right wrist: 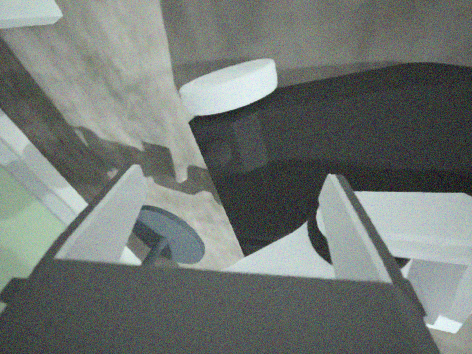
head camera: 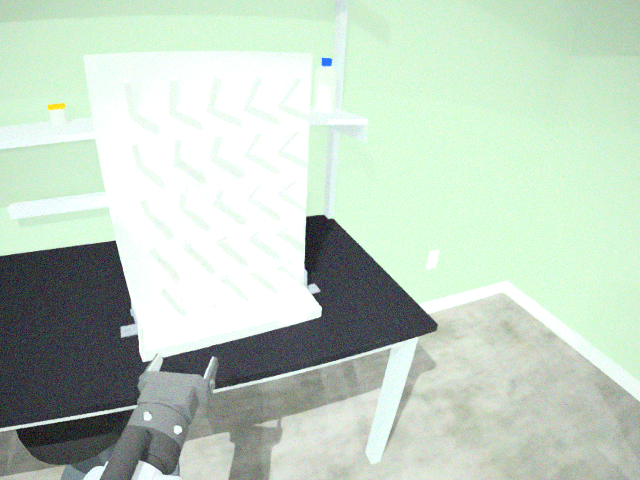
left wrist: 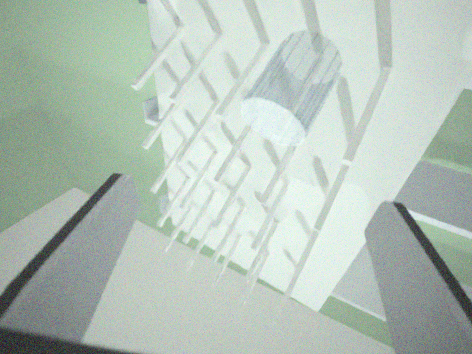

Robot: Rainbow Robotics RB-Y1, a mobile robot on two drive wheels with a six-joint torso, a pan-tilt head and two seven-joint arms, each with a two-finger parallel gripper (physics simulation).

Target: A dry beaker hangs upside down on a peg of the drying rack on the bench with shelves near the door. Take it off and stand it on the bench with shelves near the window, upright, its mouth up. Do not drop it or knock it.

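Frame: origin at the robot's base, x down, y right, z back, level; millimetres.
Where they show: left gripper, fingertip midpoint: [head camera: 187, 358] [left wrist: 252, 203]; right gripper, fingertip midpoint: [right wrist: 231, 181].
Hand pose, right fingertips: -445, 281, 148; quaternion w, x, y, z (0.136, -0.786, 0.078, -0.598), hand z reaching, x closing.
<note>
Each offset is from my right fingertips to the centre of the thing, as dx, dy, dz. "spot": to the spot under its first point. Level surfaces: height alone.
The clear beaker @[-452, -288, -702] [left wrist: 295, 85] hangs on a peg of the white drying rack [head camera: 206, 67] [left wrist: 425, 105], slanted in the left wrist view; the peg shows through its wall. I cannot make it out in the head view. The rack stands on the black-topped bench @[dx -319] [head camera: 51, 289]. My left gripper [head camera: 185, 358] [left wrist: 252, 203] is open and empty, near the rack's lower front edge in the head view. The beaker is beyond and apart from its fingertips. My right gripper [right wrist: 231, 181] is open with nothing between its fingers. The window bench cannot be identified here.
Several bare pegs surround the beaker. A blue-capped bottle @[spot: -858, +158, -1184] [head camera: 324, 87] and an orange-lidded jar @[spot: -806, -668, -1175] [head camera: 57, 115] stand on the shelves behind the rack. A dark round seat @[-15, -724, -802] [head camera: 72, 439] is under the bench's front edge. A blue-grey disc [right wrist: 180, 237] shows beyond the right fingers.
</note>
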